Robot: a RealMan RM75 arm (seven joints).
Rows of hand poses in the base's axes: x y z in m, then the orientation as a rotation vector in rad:
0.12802 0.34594 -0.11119 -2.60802 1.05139 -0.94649
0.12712 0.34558 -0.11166 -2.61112 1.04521 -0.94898
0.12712 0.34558 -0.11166 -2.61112 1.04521 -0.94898
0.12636 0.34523 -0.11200 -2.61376 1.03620 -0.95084
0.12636 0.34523 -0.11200 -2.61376 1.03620 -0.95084
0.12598 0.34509 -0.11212 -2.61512 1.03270 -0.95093
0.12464 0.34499 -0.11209 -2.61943 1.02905 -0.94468
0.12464 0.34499 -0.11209 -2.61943 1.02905 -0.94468
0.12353 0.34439 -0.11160 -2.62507 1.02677 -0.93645
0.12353 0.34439 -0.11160 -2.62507 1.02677 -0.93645
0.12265 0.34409 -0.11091 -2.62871 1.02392 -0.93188
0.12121 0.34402 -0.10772 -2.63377 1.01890 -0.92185
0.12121 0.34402 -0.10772 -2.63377 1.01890 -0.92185
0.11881 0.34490 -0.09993 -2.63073 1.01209 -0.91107
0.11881 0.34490 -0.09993 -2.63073 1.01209 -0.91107
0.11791 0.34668 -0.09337 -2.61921 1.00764 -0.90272
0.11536 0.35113 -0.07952 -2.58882 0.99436 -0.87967
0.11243 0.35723 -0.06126 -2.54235 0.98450 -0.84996
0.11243 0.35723 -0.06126 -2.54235 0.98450 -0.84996
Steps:
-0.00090 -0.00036 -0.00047 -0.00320 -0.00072 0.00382
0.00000 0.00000 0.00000 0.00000 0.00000 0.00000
-0.00076 -0.00035 -0.00034 -0.00232 -0.00113 0.00589
0.00000 0.00000 0.00000 0.00000 0.00000 0.00000
-0.00038 -0.00014 -0.00012 -0.00086 0.00004 0.00237
-0.00134 -0.00010 0.00003 -0.00002 0.00457 0.00335
0.00000 0.00000 0.00000 0.00000 0.00000 0.00000
-0.00111 -0.00060 0.00049 -0.00022 0.00644 0.00265
0.00000 0.00000 0.00000 0.00000 0.00000 0.00000
-0.00088 -0.00030 0.00069 -0.00042 0.00356 0.00255
-0.00144 -0.00007 0.00319 0.00128 0.00658 0.00482
0.00000 0.00000 0.00000 0.00000 0.00000 0.00000
-0.00240 0.00088 0.00779 0.00822 0.00268 0.00641
0.00000 0.00000 0.00000 0.00000 0.00000 0.00000
-0.00090 0.00178 0.00656 0.01364 -0.00226 0.00465
-0.00255 0.00445 0.01385 0.03661 -0.00560 0.01351
-0.00293 0.00610 0.01826 0.05258 -0.00913 0.01241
0.00000 0.00000 0.00000 0.00000 0.00000 0.00000

